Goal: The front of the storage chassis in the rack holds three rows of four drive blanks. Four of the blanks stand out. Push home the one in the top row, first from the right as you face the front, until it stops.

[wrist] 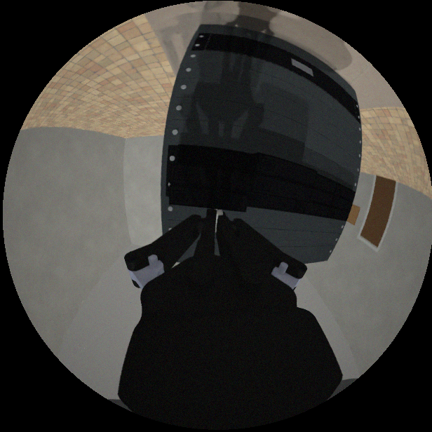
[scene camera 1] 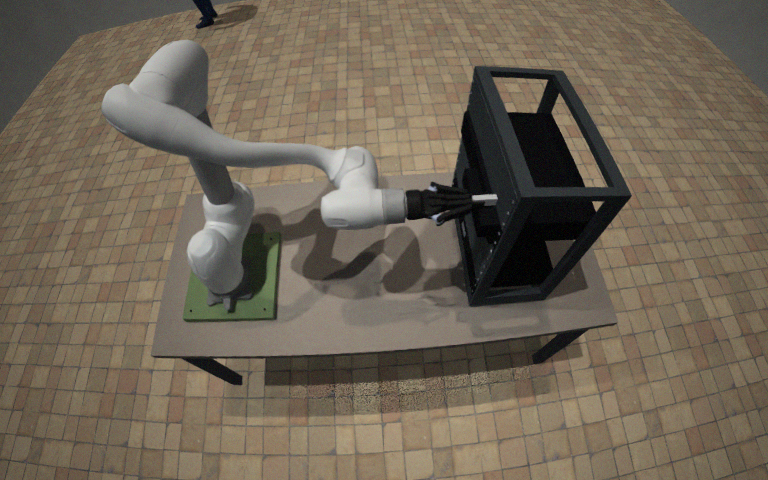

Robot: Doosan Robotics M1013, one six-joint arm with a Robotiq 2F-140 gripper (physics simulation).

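Seen in the pictures: gripper, fingertip midpoint: (scene camera 1: 496,199); arm's base, origin of the base link: (scene camera 1: 229,281).
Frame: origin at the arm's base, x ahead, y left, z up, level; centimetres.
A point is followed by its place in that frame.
The storage chassis (scene camera 1: 546,150) @(y -2.4, x 111.4, z 44.5 cm) (wrist: 300,185) is a black block in the dark rack (scene camera 1: 525,191) @(y -26.9, x 87.5, z 60.3 cm) (wrist: 175,120). The wrist view is upside down, with the table at the top. Its front is so dark that single blanks and their rows cannot be told apart. A dark raised part (wrist: 207,201) shows at the chassis's lower left in that view, the upper right as one faces the front. My gripper (scene camera 1: 489,199) @(y -18.2, x 87.1, z 46.4 cm) (wrist: 214,208) is shut, its light fingertips together and pointing at the rack front, beside that raised part. Contact with a blank, and how far one stands out, cannot be seen.
The rack stands on the right part of the table (scene camera 1: 351,339) @(y -30.1, x 42.1, z -3.0 cm). Its posts and top bars surround the chassis. A black unit with a pale label (wrist: 302,67) sits low in the rack. The arm's green base plate (scene camera 1: 259,310) @(y -14.0, x 11.3, z -0.3 cm) is at left. A person's legs (scene camera 1: 205,10) show beyond the table.
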